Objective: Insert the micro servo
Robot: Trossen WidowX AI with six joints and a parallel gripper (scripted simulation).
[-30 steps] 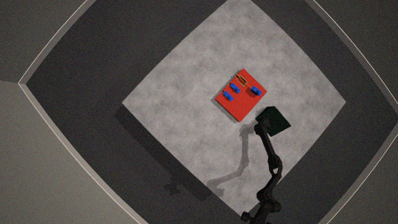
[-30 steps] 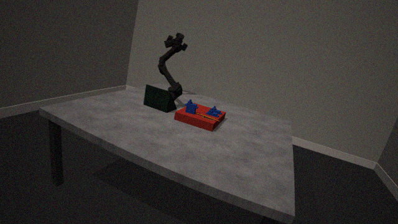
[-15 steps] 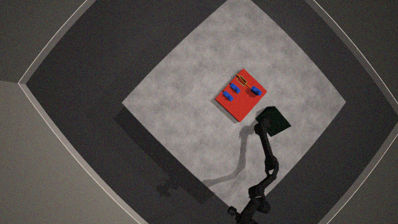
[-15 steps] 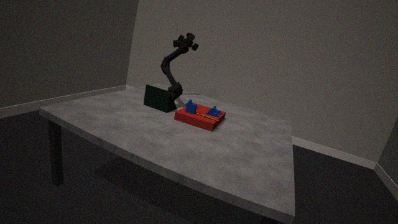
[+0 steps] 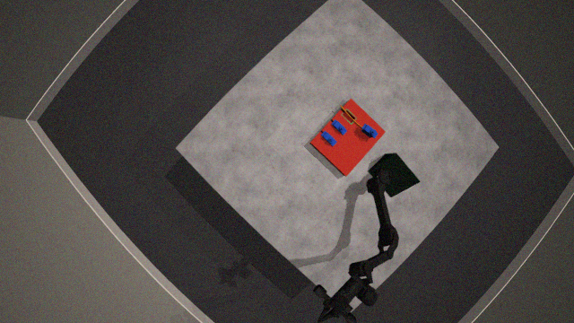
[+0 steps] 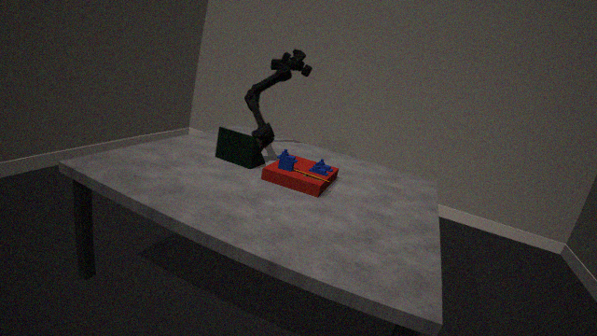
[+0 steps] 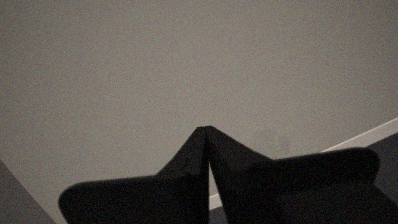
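Right now the red deck is 59 cm to the right of my gripper tip, 45 cm below it and 37 cm ahead of it.
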